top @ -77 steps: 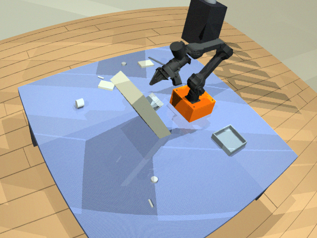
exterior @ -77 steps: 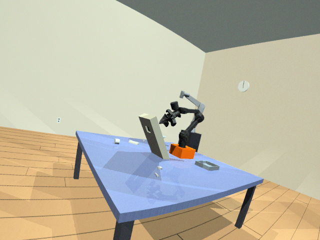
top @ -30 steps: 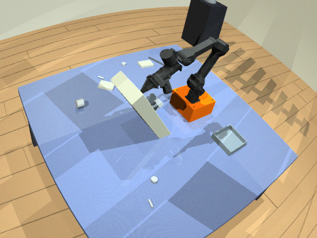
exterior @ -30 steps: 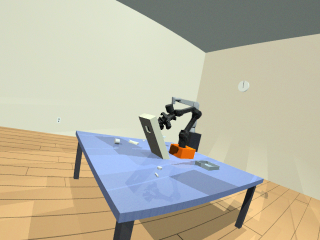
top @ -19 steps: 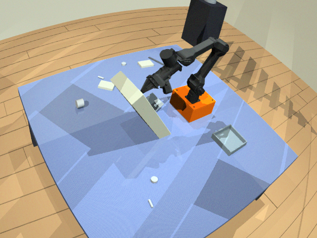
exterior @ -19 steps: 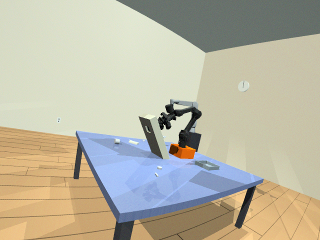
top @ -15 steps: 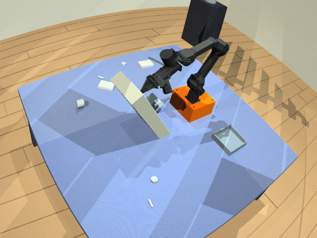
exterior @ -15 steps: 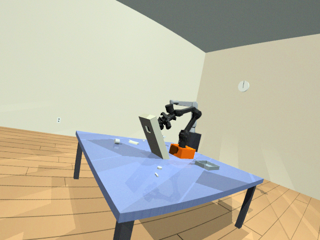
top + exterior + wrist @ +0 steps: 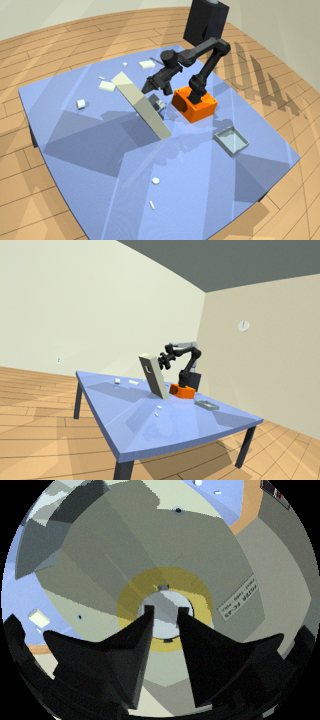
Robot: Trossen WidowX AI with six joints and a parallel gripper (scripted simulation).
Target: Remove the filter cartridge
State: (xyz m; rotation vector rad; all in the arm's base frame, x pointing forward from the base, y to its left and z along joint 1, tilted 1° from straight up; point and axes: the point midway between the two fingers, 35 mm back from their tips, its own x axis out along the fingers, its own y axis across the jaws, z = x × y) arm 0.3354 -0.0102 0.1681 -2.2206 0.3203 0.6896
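My gripper tip is 1 cm short of the white round filter cartridge and 1 cm above it. Round my gripper tip: cream service panel (4 cm behind, 8 cm below); then grey tray (42 cm behind, 29 cm to the left, 23 cm below).
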